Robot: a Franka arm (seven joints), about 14 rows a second.
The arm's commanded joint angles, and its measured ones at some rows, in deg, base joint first. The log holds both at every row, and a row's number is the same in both.
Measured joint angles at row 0: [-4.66, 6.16, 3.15, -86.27, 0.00, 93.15, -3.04]
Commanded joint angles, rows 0 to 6: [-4.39, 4.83, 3.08, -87.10, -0.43, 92.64, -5.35]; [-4.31, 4.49, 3.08, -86.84, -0.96, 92.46, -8.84]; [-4.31, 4.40, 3.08, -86.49, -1.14, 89.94, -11.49]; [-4.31, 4.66, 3.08, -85.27, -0.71, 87.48, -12.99]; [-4.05, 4.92, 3.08, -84.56, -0.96, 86.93, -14.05]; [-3.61, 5.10, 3.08, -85.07, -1.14, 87.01, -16.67]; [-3.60, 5.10, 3.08, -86.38, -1.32, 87.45, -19.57]
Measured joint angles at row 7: [-4.31, 5.11, 3.21, -85.81, -0.16, 88.23, -15.12]
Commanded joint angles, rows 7 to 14: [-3.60, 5.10, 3.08, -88.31, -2.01, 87.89, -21.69]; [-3.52, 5.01, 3.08, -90.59, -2.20, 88.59, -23.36]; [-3.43, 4.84, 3.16, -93.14, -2.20, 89.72, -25.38]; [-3.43, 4.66, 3.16, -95.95, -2.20, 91.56, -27.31]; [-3.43, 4.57, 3.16, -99.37, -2.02, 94.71, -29.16]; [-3.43, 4.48, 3.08, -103.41, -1.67, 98.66, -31.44]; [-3.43, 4.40, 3.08, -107.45, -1.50, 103.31, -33.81]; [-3.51, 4.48, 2.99, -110.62, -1.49, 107.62, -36.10]
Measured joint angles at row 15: [-3.67, 6.02, 3.24, -103.76, -1.17, 101.27, -31.91]
